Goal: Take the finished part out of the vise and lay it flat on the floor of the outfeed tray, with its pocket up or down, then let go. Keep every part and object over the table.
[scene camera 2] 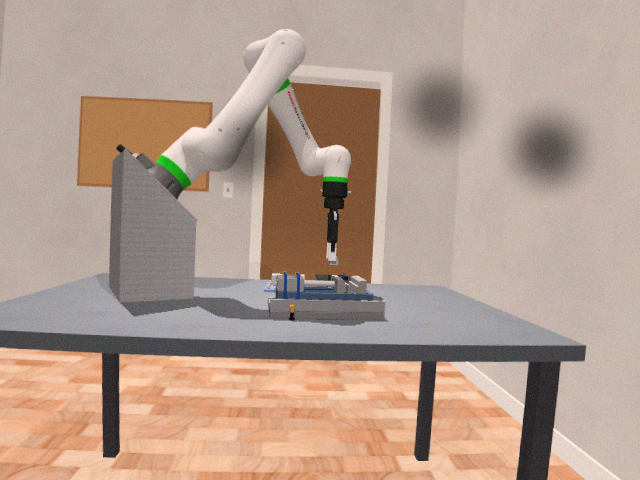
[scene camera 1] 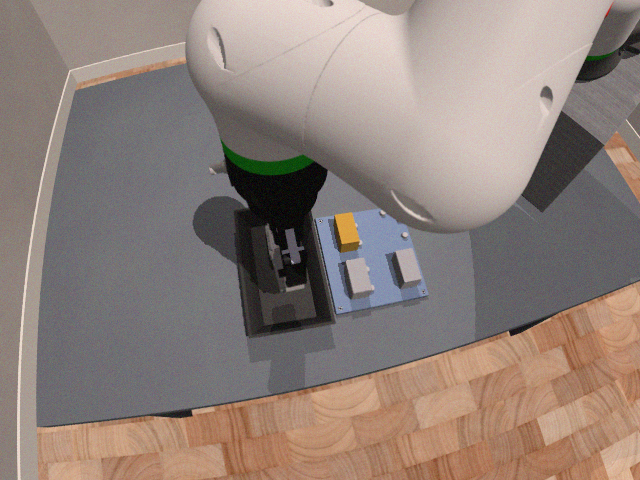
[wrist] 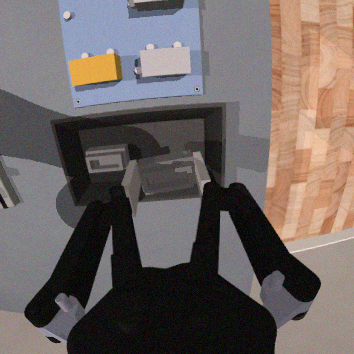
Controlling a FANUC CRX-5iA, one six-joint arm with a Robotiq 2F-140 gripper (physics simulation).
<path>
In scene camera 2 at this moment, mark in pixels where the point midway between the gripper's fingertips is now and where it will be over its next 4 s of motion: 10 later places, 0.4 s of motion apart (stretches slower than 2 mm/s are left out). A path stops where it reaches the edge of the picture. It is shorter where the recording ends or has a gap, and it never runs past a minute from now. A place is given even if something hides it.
The gripper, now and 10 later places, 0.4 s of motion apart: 330, 260; 330, 270; 330, 273; 330, 274; 330, 275; 330, 277; 330, 278; 330, 279; 329, 280; 330, 281; 330, 280
</path>
